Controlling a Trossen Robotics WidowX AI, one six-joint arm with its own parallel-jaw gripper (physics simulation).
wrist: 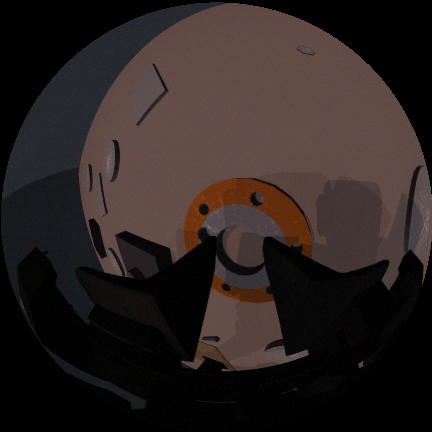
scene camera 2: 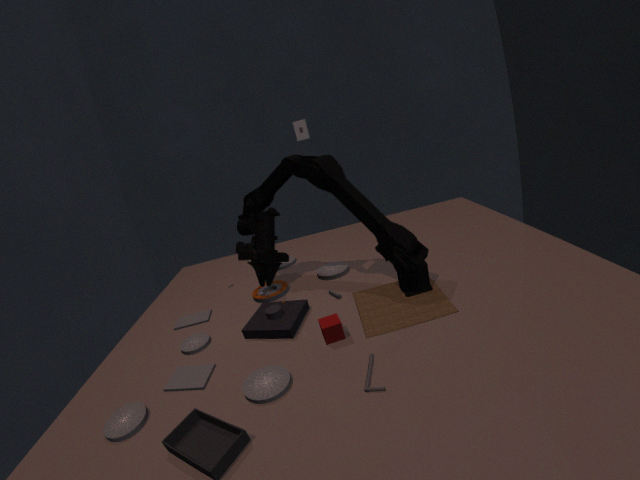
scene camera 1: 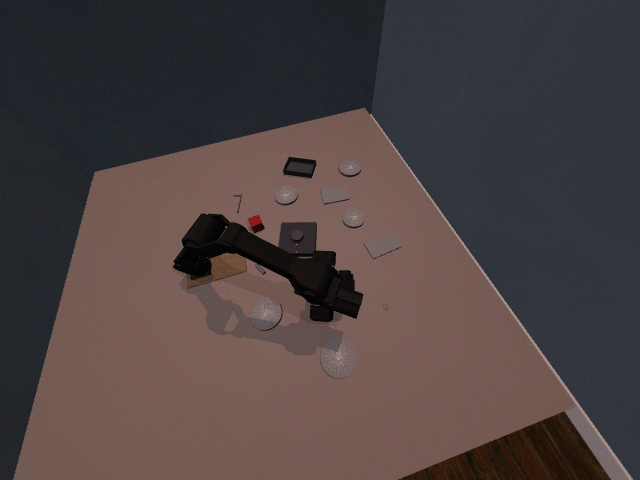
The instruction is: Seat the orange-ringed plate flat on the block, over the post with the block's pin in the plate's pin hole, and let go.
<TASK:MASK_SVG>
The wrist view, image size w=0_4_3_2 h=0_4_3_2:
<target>my gripper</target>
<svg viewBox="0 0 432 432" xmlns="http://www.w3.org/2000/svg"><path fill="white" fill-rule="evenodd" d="M17 265L19 295L40 342L74 367L145 399L144 408L131 409L127 399L67 373L73 380L121 412L148 423L187 432L245 432L267 428L303 416L333 400L363 377L393 343L415 304L423 275L423 264L409 249L402 257L397 268L399 274L388 290L381 281L389 264L387 259L352 271L338 272L271 236L265 236L262 245L264 265L278 315L285 355L305 349L308 355L262 368L216 371L181 367L181 360L194 360L214 273L216 236L209 235L178 260L143 279L110 274L87 266L76 267L78 281L95 304L87 316L90 321L88 325L56 287L57 274L50 260L36 246Z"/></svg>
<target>orange-ringed plate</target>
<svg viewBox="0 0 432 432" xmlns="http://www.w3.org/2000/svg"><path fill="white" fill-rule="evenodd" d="M212 183L198 193L187 210L183 231L187 252L209 236L206 231L207 228L211 235L216 236L215 267L211 286L218 292L243 302L259 303L274 300L264 262L252 267L235 263L224 251L222 235L226 227L241 225L255 231L262 241L265 236L271 236L311 258L311 233L303 211L288 193L275 184L257 178L228 178ZM256 191L263 195L263 202L256 200Z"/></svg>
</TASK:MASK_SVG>
